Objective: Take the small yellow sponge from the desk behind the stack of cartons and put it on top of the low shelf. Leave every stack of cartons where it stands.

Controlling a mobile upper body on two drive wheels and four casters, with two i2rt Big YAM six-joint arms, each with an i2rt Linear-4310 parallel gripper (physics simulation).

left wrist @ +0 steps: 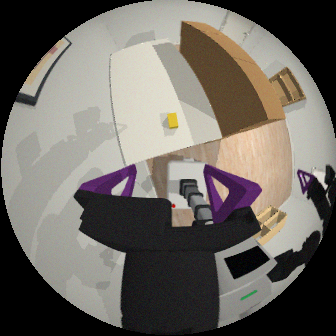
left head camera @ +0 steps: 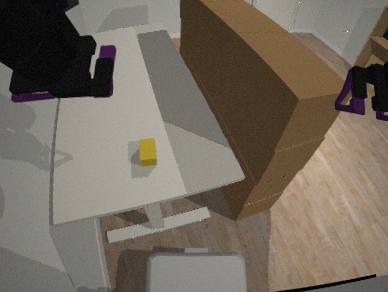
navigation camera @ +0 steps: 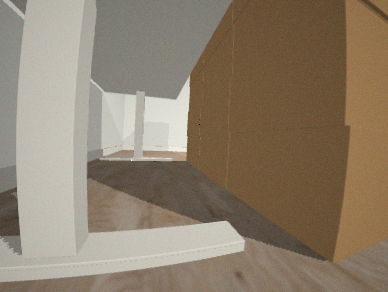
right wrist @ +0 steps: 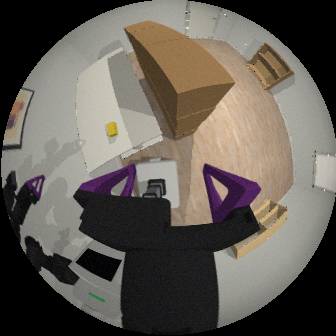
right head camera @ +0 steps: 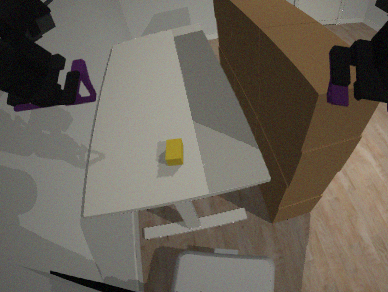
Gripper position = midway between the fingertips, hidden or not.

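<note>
Through the left head camera I see my left gripper (left head camera: 82,92) together with a white desk (left head camera: 97,171). The right head camera gives me my right gripper (right head camera: 358,102), my left gripper (right head camera: 73,100) and the white desk (right head camera: 168,85). In the navigation camera there is the desk (navigation camera: 144,55). My left wrist view shows the left gripper (left wrist: 169,167) and the desk (left wrist: 148,80), while in the right wrist view I find a low shelf (right wrist: 268,210), a wooden bookcase (right wrist: 267,77), my right gripper (right wrist: 168,166) and the white desk (right wrist: 108,90).
</note>
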